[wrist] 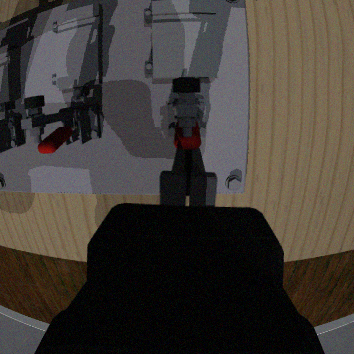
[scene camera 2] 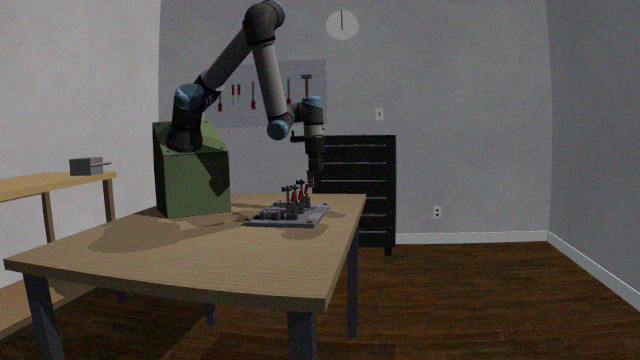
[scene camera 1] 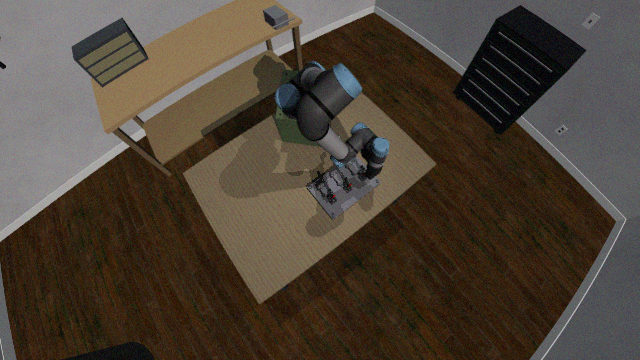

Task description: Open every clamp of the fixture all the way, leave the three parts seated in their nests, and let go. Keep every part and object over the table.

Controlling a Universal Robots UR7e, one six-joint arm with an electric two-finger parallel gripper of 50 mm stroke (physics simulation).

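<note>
The grey fixture plate (scene camera 1: 361,194) (scene camera 2: 321,214) (wrist: 120,175) lies on the table and carries three clamps with red handles. In scene camera 2 the nearest clamp (scene camera 2: 288,202) has its arm standing up, and dark arm tips of the others show high behind it. In the wrist view the right clamp's red handle (wrist: 187,137) is right at my fingertips; the middle clamp's red handle (wrist: 55,140) is further left. My gripper (wrist: 187,162) (scene camera 2: 311,181) is shut and empty, touching or almost touching the right handle. A pale part (wrist: 167,52) sits in the right nest; the other parts are shadowed or cut off.
The wooden table (scene camera 1: 240,240) (scene camera 2: 200,265) (wrist: 300,150) bears the fixture, with its edge close behind my gripper. The green robot pedestal (scene camera 2: 195,185) stands at the back. A wooden workbench (scene camera 1: 190,50) and a black drawer cabinet (scene camera 1: 520,65) (scene camera 2: 370,155) stand beyond the table.
</note>
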